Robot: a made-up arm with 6 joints. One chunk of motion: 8 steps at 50 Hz.
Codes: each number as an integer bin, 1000 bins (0 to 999) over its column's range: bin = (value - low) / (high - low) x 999, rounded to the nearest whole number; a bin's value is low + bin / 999 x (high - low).
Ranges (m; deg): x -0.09..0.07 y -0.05..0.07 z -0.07..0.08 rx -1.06..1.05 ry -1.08..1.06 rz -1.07..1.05
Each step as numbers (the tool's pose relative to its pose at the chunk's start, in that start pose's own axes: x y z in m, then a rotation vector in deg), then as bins.
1 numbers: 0.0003 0.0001 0.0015 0.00 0.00 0.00
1 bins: 564 417 476 502 504 504
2 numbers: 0.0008 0.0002 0.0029 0.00 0.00 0.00
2 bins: 567 418 486 502 504 504
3 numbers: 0.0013 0.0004 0.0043 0.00 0.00 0.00
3 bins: 570 420 495 502 504 504
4 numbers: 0.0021 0.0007 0.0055 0.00 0.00 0.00
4 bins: 575 422 503 502 504 504
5 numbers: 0.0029 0.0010 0.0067 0.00 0.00 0.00
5 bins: 580 425 511 502 504 504
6 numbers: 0.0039 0.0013 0.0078 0.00 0.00 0.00
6 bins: 586 427 518 502 504 504
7 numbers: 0.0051 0.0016 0.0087 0.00 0.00 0.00
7 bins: 594 430 524 502 504 504
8 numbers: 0.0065 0.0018 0.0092 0.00 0.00 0.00
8 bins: 603 431 527 502 504 504
